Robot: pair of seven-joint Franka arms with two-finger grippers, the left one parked.
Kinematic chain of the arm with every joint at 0, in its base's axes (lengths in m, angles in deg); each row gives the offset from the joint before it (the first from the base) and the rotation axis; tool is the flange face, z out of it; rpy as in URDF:
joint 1: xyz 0 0 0.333 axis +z
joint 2: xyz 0 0 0 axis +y
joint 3: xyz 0 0 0.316 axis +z
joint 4: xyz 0.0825 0 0 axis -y
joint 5: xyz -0.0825 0 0.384 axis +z
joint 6: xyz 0 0 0 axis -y
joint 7: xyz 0.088 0 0 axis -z
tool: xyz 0 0 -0.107 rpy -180 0 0
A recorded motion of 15 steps. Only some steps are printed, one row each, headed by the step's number.
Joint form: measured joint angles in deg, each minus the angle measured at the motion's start. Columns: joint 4, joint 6, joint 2, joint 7, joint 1, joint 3, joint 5.
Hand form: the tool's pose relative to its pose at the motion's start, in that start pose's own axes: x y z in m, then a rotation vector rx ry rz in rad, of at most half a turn. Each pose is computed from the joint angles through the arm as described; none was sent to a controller.
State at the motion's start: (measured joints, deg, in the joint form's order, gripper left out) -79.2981 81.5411 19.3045 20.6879 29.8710 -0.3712 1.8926
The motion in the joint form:
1: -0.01 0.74 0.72 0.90 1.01 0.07 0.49
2: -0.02 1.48 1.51 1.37 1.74 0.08 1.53
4: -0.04 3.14 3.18 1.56 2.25 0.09 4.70
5: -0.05 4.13 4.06 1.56 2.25 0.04 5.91
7: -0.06 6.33 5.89 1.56 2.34 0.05 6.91
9: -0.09 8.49 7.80 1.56 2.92 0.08 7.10
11: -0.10 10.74 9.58 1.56 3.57 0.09 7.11
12: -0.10 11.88 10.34 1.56 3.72 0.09 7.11
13: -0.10 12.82 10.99 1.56 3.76 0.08 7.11
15: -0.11 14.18 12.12 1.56 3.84 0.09 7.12
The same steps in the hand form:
1: 0.0007 -0.0137 0.0063 0.0029 -0.0017 -0.0031
2: 0.0025 -0.0252 0.0133 0.0156 -0.0085 -0.0088
4: 0.0096 -0.0404 0.0274 0.0637 -0.0296 -0.0175
5: 0.0152 -0.0444 0.0347 0.0839 -0.0359 -0.0164
7: 0.0271 -0.0515 0.0500 0.1021 -0.0367 -0.0141
9: 0.0370 -0.0623 0.0673 0.1036 -0.0342 -0.0189
11: 0.0457 -0.0731 0.0835 0.1033 -0.0264 -0.0246
12: 0.0503 -0.0763 0.0900 0.1050 -0.0201 -0.0247
13: 0.0545 -0.0781 0.0957 0.1066 -0.0153 -0.0232
15: 0.0610 -0.0812 0.1062 0.1076 -0.0117 -0.0214

